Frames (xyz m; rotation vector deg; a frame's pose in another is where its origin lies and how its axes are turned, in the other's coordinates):
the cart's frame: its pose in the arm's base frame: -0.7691 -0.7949 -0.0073 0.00 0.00 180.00
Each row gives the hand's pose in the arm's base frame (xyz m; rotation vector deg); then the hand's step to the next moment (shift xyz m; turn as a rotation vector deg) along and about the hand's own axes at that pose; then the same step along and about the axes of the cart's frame.
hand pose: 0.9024 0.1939 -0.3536 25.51 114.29 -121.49
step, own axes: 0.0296 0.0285 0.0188 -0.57 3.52 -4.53
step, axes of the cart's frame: 0.0195 0.0189 -0.0361 -2.12 -4.22 -3.31
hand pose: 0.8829 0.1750 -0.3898 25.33 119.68 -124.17
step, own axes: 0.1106 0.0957 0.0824 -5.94 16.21 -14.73
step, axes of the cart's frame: 0.0910 0.0726 -0.1210 -12.07 -12.94 -14.21
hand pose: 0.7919 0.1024 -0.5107 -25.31 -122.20 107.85
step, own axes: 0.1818 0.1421 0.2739 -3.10 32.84 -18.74
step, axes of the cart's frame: 0.2663 0.1623 -0.1761 -11.91 -19.60 -30.22
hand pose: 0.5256 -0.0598 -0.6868 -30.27 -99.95 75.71
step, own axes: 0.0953 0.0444 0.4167 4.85 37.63 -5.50
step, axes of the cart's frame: 0.4030 0.1455 -0.0333 4.09 -19.86 -32.54
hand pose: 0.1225 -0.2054 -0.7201 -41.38 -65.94 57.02
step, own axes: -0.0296 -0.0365 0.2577 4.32 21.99 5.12
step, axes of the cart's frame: 0.2408 0.0479 0.0912 10.26 -12.77 -16.13
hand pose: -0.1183 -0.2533 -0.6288 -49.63 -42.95 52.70
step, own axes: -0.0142 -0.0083 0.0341 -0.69 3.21 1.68
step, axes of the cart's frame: 0.0316 0.0053 0.0202 2.83 -0.96 -2.16
